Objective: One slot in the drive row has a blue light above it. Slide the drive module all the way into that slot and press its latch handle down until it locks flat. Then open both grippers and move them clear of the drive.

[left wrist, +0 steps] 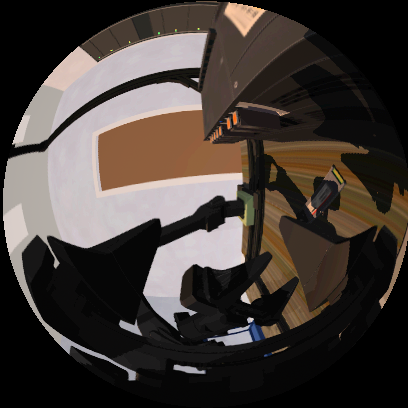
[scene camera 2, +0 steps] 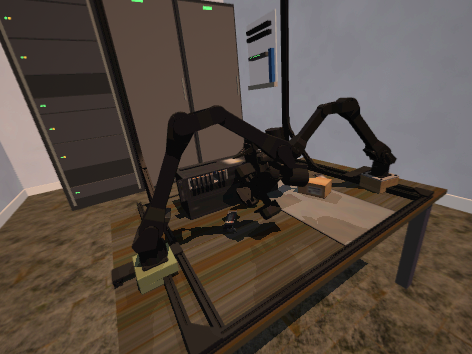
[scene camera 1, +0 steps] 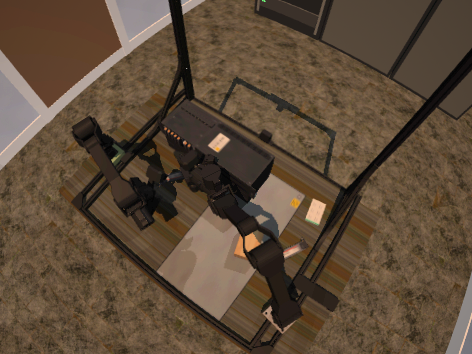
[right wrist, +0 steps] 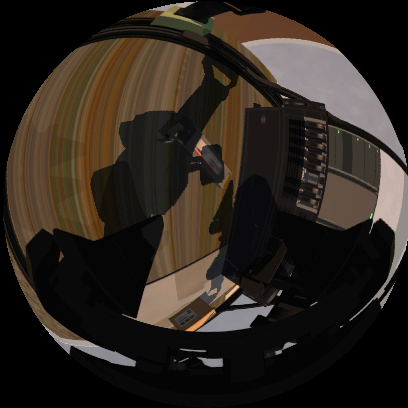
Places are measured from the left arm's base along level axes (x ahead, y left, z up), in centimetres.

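Pixels of known places: left gripper, fingertip midpoint: (left wrist: 222,223) (scene camera 2: 235,170) (scene camera 1: 177,159) (right wrist: 326,231); right gripper, fingertip midpoint: (left wrist: 286,267) (scene camera 1: 164,185) (right wrist: 222,219); left arm's base at its link origin: (scene camera 2: 379,174) (scene camera 1: 283,313); right arm's base at its link origin: (left wrist: 240,207) (scene camera 2: 153,259) (scene camera 1: 109,153).
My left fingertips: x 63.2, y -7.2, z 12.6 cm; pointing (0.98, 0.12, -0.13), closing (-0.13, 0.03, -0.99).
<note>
Ahead of a thing's pixels: the offset from my left fingertips to its top centre. Level surfaces: height alone.
The drive module @[dx +4.5, dy +3.3, dz -17.8 cm] (scene camera 1: 174,176) (scene camera 2: 230,221) (left wrist: 326,192) (right wrist: 212,159) lies on the table in front of the dark server chassis @[dx -1.0, dy -16.2, dz -1.2 cm] (scene camera 1: 237,155) (scene camera 2: 187,200) (left wrist: 220,85) (right wrist: 262,145). The module is outside the drive row (scene camera 2: 209,181) (left wrist: 225,126) (right wrist: 314,150). No blue light can be made out. My left gripper is open and empty, close to the chassis front. My right gripper (left wrist: 286,267) (right wrist: 222,219) is open and empty above the table, with the module beyond its fingertips in the right wrist view. Dark arms and shadows partly hide both grippers in the scene views.
A grey mat @[dz -18.5 cm] (scene camera 1: 200,280) (scene camera 2: 340,220) bears an orange box @[dx -36.6, dy -1.9, dz -12.5 cm] (scene camera 1: 247,246) (scene camera 2: 316,187) (right wrist: 192,314). A second module @[dx -49.1, dy -12.2, dz -17.8 cm] (scene camera 1: 294,248) lies right of the mat, near the left arm. A white card @[dx -45.5, dy -30.9, dz -18.6 cm] (scene camera 1: 316,211) lies near the right frame rail. Dark frame rails edge the table.
</note>
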